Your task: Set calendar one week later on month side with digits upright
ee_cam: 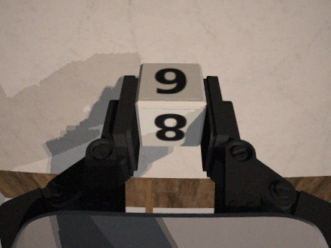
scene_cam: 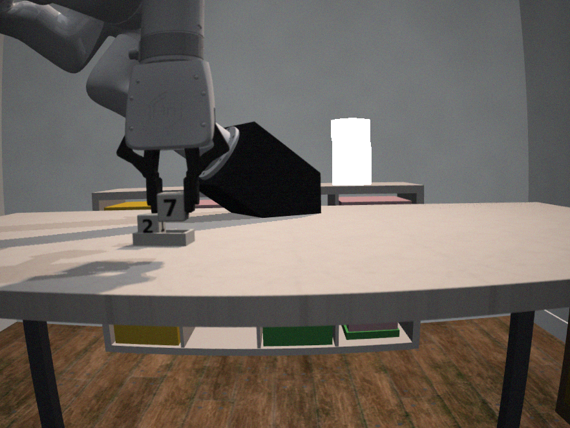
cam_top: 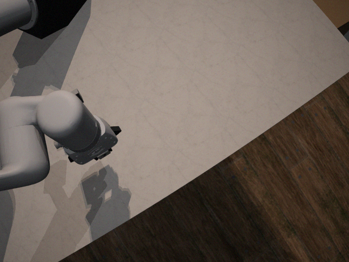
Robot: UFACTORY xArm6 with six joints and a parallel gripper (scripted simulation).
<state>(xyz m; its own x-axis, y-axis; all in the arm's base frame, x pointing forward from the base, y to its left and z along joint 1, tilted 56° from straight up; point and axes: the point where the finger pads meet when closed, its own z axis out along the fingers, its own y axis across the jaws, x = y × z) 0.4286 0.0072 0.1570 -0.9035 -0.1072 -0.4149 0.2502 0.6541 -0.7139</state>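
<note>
The grey tray is 11 cm behind my hand, 1 cm to the right of it and 6 cm below it. Also, from my hand: white cube 1 cm below.
</note>
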